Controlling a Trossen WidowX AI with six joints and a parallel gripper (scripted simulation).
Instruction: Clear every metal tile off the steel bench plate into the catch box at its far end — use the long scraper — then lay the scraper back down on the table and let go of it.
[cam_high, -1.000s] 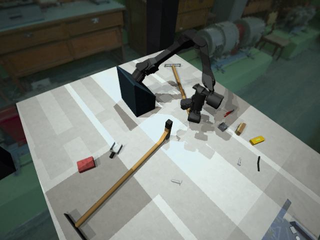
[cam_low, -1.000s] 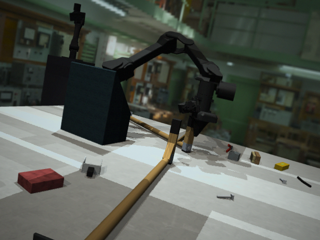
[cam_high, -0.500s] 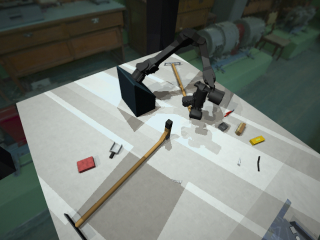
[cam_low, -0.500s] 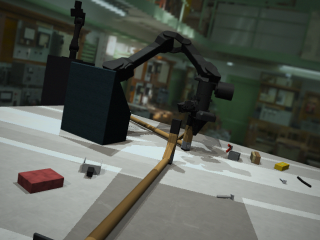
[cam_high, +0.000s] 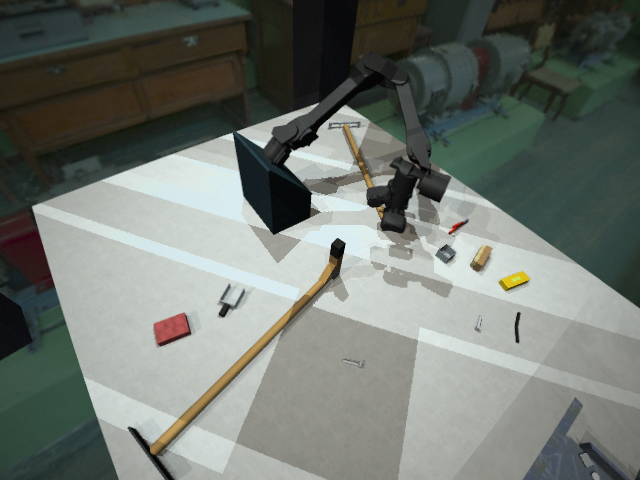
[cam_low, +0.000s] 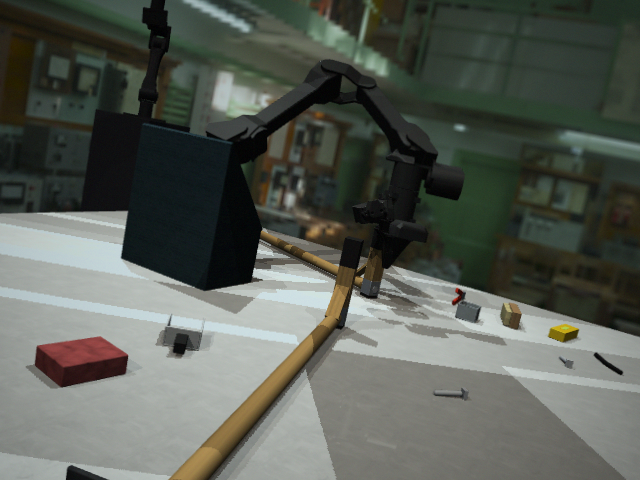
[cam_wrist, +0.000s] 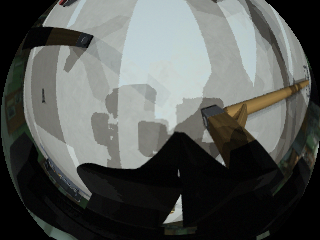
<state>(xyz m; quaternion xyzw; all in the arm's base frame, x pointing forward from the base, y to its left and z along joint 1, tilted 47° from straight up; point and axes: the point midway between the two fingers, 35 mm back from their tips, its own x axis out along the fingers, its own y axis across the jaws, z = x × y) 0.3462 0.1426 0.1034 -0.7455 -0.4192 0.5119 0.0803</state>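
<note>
The long scraper lies 30 mm ahead of my gripper tip, 490 mm to the right of it and 10 mm below it. Round my gripper tip: wooden block 240 mm ahead, 170 mm to the left, 60 mm below; red clip 130 mm ahead, 240 mm to the left, 60 mm below; grey box 160 mm ahead, 100 mm to the left, 70 mm below.
</note>
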